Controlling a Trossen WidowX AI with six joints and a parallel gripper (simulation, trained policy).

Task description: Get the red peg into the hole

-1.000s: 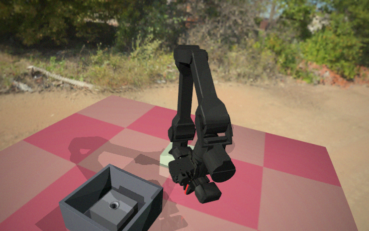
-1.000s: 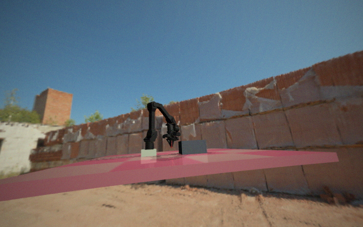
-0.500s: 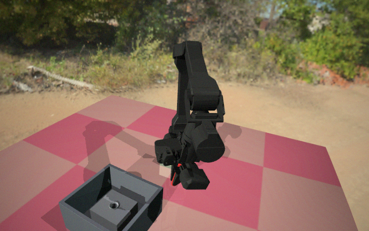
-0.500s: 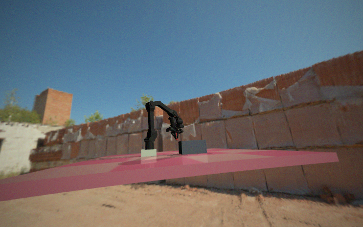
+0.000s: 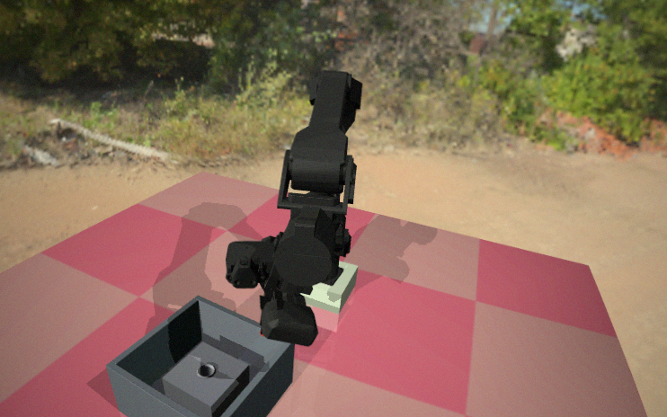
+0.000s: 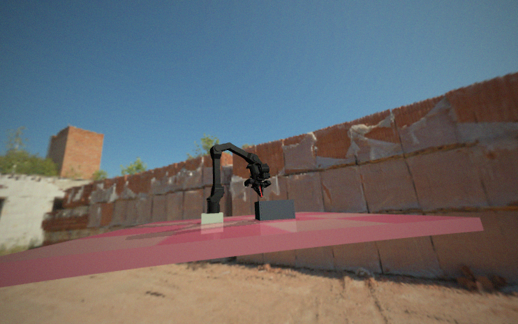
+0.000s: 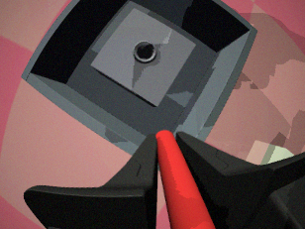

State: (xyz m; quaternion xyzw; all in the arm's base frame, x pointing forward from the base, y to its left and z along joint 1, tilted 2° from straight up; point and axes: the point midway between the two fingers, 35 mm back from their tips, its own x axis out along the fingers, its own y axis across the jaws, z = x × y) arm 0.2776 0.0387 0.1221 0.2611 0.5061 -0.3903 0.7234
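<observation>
Now: gripper tip 5 cm short of the grey plate, 7 cm to the left of it and 9 cm above it. Also, from my gripper tip: grey box 5 cm ahead, 7 cm to the right, 11 cm below; then red peg 1 cm behind, 1 cm to the left, 3 cm above.
</observation>
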